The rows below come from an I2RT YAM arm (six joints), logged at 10 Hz.
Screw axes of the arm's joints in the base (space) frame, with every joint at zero. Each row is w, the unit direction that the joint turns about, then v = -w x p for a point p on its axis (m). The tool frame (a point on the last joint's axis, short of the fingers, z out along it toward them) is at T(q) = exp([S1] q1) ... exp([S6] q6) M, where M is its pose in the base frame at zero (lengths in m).
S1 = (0, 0, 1, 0, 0, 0)
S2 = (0, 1, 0, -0.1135, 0, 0.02)
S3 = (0, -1, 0, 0.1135, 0, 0.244)
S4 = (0, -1, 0, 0.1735, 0, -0.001)
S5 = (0, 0, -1, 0, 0.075, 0)
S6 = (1, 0, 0, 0, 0.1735, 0)
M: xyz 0.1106 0 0.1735 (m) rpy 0 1.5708 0 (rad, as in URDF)
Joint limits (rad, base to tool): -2.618..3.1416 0..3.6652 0..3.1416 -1.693..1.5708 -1.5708..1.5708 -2.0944..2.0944
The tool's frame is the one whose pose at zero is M.
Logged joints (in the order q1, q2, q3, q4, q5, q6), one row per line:
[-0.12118 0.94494 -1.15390 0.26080 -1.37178 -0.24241]
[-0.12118 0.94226 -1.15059 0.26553 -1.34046 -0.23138]
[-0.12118 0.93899 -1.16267 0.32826 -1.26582 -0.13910]
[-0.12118 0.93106 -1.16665 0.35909 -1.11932 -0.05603]
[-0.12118 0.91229 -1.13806 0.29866 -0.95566 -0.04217]
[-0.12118 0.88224 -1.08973 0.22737 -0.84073 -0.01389]
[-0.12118 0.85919 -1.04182 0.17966 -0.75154 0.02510]
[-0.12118 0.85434 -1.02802 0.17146 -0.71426 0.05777]
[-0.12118 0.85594 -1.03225 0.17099 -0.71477 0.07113]
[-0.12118 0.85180 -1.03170 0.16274 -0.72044 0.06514]
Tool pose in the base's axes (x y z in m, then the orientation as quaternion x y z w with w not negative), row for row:
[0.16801 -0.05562 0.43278 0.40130 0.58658 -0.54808 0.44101]
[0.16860 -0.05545 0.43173 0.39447 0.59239 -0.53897 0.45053]
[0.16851 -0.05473 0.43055 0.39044 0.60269 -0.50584 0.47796]
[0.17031 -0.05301 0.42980 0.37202 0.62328 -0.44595 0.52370]
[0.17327 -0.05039 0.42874 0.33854 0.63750 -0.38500 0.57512]
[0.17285 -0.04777 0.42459 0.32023 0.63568 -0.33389 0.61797]
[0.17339 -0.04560 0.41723 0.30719 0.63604 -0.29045 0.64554]
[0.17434 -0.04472 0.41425 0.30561 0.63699 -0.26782 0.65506]
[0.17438 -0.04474 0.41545 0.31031 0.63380 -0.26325 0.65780]
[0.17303 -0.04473 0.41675 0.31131 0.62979 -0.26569 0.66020]
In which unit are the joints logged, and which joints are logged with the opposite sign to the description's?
The joints are logged in radians. Opposite sign: q3, q4, q5.
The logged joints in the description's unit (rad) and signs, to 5 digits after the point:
[-0.12118 0.94494 1.15390 -0.26080 1.37178 -0.24241]
[-0.12118 0.94226 1.15059 -0.26553 1.34046 -0.23138]
[-0.12118 0.93899 1.16267 -0.32826 1.26582 -0.13910]
[-0.12118 0.93106 1.16665 -0.35909 1.11932 -0.05603]
[-0.12118 0.91229 1.13806 -0.29866 0.95566 -0.04217]
[-0.12118 0.88224 1.08973 -0.22737 0.84073 -0.01389]
[-0.12118 0.85919 1.04182 -0.17966 0.75154 0.02510]
[-0.12118 0.85434 1.02802 -0.17146 0.71426 0.05777]
[-0.12118 0.85594 1.03225 -0.17099 0.71477 0.07113]
[-0.12118 0.85180 1.03170 -0.16274 0.72044 0.06514]

